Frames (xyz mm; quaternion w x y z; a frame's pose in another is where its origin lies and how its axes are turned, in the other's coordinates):
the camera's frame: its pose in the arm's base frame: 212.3 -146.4 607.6 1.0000 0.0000 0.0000 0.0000
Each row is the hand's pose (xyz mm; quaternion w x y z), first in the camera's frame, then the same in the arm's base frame.
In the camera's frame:
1: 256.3 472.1 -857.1 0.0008 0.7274 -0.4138 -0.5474
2: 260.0 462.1 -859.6 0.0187 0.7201 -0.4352 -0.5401
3: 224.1 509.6 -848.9 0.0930 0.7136 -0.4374 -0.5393
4: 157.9 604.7 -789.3 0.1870 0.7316 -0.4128 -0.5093
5: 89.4 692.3 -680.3 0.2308 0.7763 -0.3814 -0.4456
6: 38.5 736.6 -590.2 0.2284 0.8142 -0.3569 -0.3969
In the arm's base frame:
1: 468.6 325.7 -249.5 0.0008 0.7274 -0.4138 -0.5474
2: 472.3 315.7 -252.0 0.0187 0.7201 -0.4352 -0.5401
3: 436.4 363.2 -241.3 0.0930 0.7136 -0.4374 -0.5393
4: 370.2 458.3 -181.7 0.1870 0.7316 -0.4128 -0.5093
5: 301.7 545.9 -72.7 0.2308 0.7763 -0.3814 -0.4456
6: 250.8 590.2 17.4 0.2284 0.8142 -0.3569 -0.3969

